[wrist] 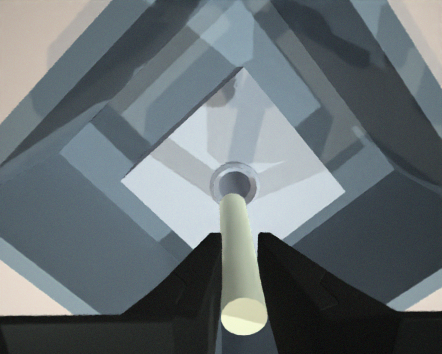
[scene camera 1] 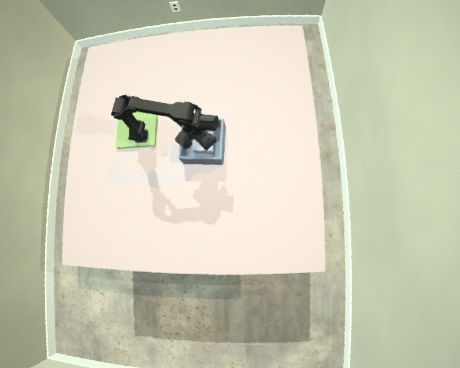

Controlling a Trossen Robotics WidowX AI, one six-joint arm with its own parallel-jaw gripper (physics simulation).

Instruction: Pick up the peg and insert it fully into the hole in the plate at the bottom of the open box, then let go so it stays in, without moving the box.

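Frame: origin at the arm's base, x ahead, y left, z up, level; millimetres.
Where they show: gripper, fingertip midpoint: point(wrist: 239, 244) point(scene camera 1: 199, 136); arm's base, origin of the base link: point(scene camera 1: 141, 136).
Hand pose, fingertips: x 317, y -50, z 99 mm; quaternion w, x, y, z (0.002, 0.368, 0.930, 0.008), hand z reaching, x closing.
Observation:
Things, the pixels of their centre, and the offset from my fingertips. Level surfaces: height alone.
- pale yellow-green round peg, body centre: point(wrist: 236, 245) dx +6, dy +7, dz -15 mm
- white square plate, body centre: point(wrist: 232, 173) point(scene camera 1: 203, 142) dx +0, dy +4, dz -89 mm
- open blue-grey box, body centre: point(wrist: 233, 181) point(scene camera 1: 203, 141) dx +0, dy +4, dz -74 mm
- large pale pink surface, its level: dz -123 mm
A pale yellow-green round peg point(wrist: 240, 265) is held between the two black fingers of my gripper point(wrist: 239, 244) point(scene camera 1: 196, 140). In the wrist view its far end overlaps the near edge of the round hole point(wrist: 235, 183); whether it touches the rim or hangs above it I cannot tell. The hole has a raised-looking rim and sits in the white square plate point(wrist: 175, 200) point(scene camera 1: 204, 150) at the bottom of the open blue-grey box point(wrist: 45, 200) point(scene camera 1: 202, 161). In the scene view my gripper is above the box and hides part of the plate; the peg is not discernible there.
The arm's base stands on a green square point(scene camera 1: 150, 123) to the left of the box. The box walls surround the plate on all sides. Both stand on a large pale pink surface point(scene camera 1: 200, 240). Arm shadows fall across the surface and the plate.

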